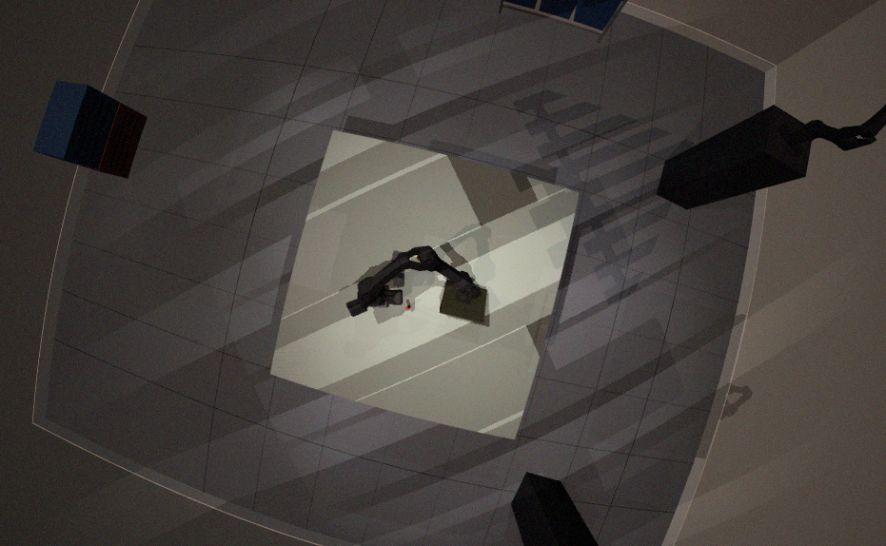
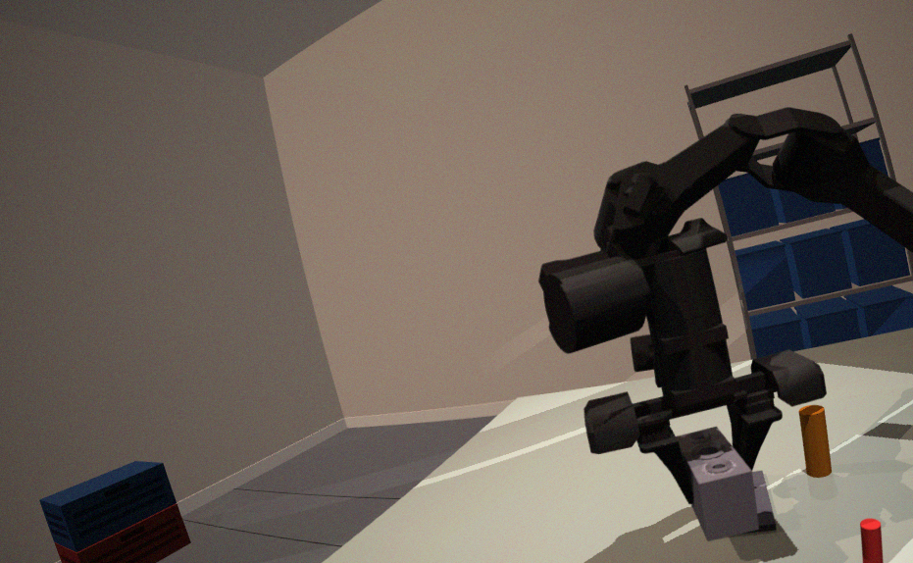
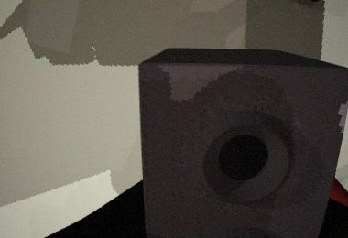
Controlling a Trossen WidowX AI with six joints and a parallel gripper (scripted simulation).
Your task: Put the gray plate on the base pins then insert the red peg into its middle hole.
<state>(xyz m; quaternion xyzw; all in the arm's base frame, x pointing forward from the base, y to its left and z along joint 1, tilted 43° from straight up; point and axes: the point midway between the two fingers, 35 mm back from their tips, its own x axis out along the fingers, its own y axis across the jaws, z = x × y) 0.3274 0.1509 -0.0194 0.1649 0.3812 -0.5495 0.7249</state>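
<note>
Now: the dark base 10 mm ahead of my gripper tip, 150 mm to the right of it and 90 mm below it. The rest, counted from my gripper tip: gray plate: 30 mm above; then red peg: 120 mm behind, 20 mm to the left, 60 mm below; then orange cylinder: 90 mm behind, 220 mm to the right, 60 mm below.
</note>
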